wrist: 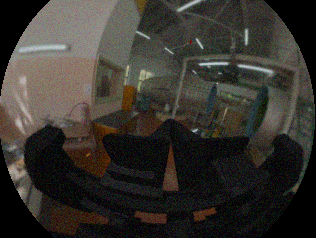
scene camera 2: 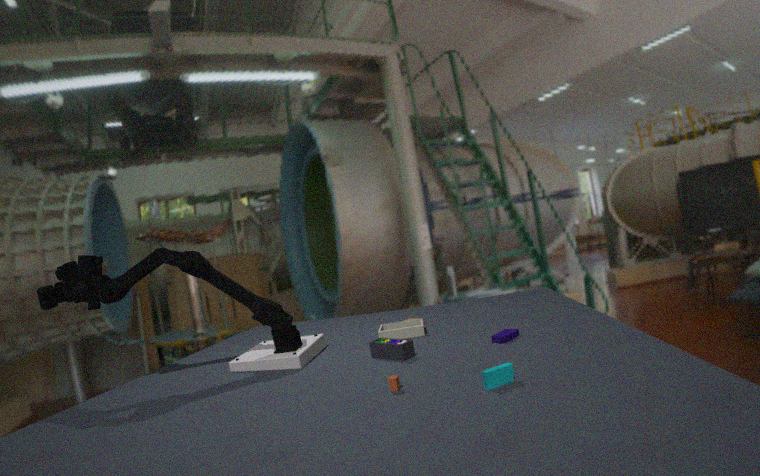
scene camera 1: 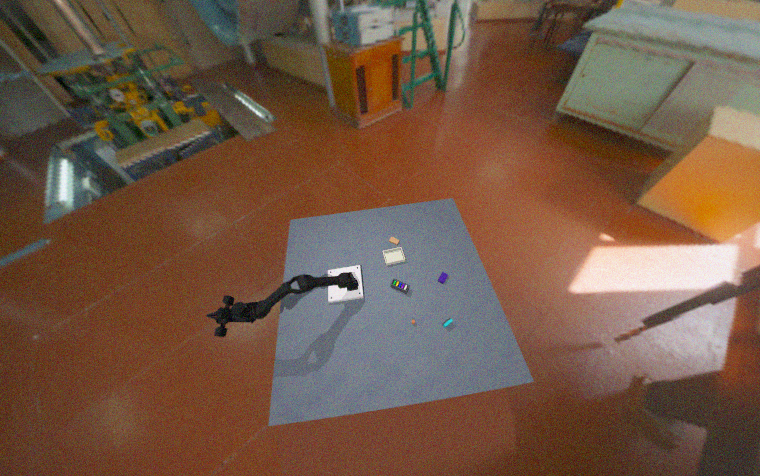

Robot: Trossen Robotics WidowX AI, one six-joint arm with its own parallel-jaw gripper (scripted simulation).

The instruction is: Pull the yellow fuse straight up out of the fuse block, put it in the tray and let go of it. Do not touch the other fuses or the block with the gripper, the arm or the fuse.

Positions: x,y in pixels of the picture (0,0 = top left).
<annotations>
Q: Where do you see a cream tray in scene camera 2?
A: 402,330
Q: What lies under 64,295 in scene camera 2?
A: The gripper.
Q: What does the gripper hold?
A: Nothing.
</annotations>
